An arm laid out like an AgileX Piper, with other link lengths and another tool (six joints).
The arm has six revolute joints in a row. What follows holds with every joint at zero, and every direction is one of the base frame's.
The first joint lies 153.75 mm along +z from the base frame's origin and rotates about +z.
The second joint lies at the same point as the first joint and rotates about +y.
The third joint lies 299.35 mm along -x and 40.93 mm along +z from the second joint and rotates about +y.
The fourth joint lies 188.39 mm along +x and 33.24 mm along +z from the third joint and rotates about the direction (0.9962, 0, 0.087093).
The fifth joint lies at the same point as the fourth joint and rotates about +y.
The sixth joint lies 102.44 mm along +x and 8.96 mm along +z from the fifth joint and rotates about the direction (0.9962, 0, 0.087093).
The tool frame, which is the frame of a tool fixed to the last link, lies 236.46 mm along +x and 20 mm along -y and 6.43 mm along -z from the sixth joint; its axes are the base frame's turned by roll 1.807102, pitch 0.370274 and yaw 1.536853 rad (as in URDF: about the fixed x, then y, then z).
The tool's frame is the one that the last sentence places.
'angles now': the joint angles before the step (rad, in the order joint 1, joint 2, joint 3, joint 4, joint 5, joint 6). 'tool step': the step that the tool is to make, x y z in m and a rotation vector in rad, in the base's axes. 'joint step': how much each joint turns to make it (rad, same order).
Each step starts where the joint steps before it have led.
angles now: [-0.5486, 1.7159, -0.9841, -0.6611, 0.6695, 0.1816]
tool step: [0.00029, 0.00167, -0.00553, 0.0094, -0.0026, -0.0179]
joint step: [0.0019, 0.0155, 0.0000, -0.0006, -0.0039, 0.0255]
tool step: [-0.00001, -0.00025, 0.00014, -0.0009, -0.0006, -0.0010]
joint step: [0.0000, 0.0000, 0.0001, -0.0017, -0.0002, 0.0024]
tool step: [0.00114, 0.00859, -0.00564, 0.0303, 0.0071, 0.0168]
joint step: [0.0000, 0.0018, -0.0002, 0.0500, 0.0002, -0.0544]
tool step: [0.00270, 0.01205, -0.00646, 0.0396, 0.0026, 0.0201]
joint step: [0.0015, 0.0001, 0.0000, 0.0670, 0.0000, -0.0671]
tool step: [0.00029, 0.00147, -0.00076, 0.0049, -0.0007, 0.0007]
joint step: [-0.0001, -0.0001, 0.0001, 0.0081, -0.0001, -0.0064]
